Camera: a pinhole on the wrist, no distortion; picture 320 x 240 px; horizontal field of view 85.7 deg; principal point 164.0 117.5 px. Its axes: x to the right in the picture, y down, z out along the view. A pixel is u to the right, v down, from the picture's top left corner.
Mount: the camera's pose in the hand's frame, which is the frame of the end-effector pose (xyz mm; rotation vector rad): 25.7 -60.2 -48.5 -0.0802 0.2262 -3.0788
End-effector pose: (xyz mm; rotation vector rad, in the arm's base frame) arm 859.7 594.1 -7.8 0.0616 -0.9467 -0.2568
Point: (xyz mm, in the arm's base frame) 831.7 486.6 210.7
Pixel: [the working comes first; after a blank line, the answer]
In the camera's frame: -148.1 -7.4 201.0

37 111
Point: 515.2 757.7 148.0
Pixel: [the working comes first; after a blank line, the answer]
In the camera's frame: 143.5 -246.0 389.7

228 9
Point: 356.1 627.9 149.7
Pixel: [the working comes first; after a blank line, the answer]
In the camera's frame: 213.6 -112.9 529.5

234 81
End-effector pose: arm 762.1 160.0 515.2 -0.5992 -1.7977 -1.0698
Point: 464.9 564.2 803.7
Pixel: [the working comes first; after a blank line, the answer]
In the camera's frame: -331.0 -207.3 472.6

43 42
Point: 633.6 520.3 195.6
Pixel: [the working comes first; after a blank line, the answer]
In the camera's frame: 291.5 -95.9 457.8

274 81
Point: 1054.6 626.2 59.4
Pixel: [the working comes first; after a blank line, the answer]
In the camera's frame: 584.6 -413.6 316.0

outside the picture
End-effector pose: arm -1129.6 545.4 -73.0 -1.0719 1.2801 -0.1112
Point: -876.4 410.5 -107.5
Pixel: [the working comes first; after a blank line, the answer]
In the camera's frame: -154.1 90.0 201.1

32 195
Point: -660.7 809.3 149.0
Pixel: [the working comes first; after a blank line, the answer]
In the camera's frame: 216.2 79.4 567.3

230 142
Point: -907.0 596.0 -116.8
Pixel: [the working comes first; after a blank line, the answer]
In the camera's frame: -40.8 -48.3 260.0

137 85
